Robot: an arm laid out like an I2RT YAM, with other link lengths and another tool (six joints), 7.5 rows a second.
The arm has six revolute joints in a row. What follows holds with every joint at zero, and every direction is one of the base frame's. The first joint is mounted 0.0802 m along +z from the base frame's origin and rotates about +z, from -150 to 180 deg. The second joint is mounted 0.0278 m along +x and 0.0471 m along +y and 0.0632 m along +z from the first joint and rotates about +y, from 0 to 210 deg. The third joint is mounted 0.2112 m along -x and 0.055 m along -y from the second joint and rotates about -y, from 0 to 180 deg. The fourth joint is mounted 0.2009 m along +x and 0.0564 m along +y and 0.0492 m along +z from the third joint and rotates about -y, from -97 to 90 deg. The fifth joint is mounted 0.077 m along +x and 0.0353 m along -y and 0.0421 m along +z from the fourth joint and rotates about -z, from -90 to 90 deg. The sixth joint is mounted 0.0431 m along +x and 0.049 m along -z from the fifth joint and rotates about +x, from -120 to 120 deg. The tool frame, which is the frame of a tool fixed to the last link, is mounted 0.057 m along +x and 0.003 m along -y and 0.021 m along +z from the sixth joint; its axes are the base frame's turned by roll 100.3, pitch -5.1 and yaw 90 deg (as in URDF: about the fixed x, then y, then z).
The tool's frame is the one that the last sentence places.
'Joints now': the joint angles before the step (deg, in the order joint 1, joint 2, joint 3, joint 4, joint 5, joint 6). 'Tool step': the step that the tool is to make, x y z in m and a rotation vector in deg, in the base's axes. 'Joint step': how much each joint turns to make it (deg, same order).
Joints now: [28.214 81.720 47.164 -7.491 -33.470 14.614]
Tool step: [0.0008 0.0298 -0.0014 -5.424 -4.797 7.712]
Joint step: [4.630 6.594 7.590 -4.194 2.674 -8.589]
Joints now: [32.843 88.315 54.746 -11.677 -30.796 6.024]
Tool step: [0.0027 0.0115 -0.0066 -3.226 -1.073 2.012]
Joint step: [1.746 3.837 3.600 -2.061 2.191 -2.826]
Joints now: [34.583 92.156 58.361 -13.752 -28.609 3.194]
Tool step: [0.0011 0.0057 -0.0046 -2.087 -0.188 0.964]
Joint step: [0.914 2.161 2.152 -1.696 1.325 -1.408]
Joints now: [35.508 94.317 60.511 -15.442 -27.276 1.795]
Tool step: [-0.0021 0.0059 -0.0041 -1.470 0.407 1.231]
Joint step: [1.073 1.600 1.566 -1.531 0.626 -0.820]
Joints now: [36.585 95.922 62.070 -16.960 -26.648 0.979]
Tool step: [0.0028 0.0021 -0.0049 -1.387 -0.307 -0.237]
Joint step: [0.322 1.530 0.940 -0.177 1.360 -0.418]
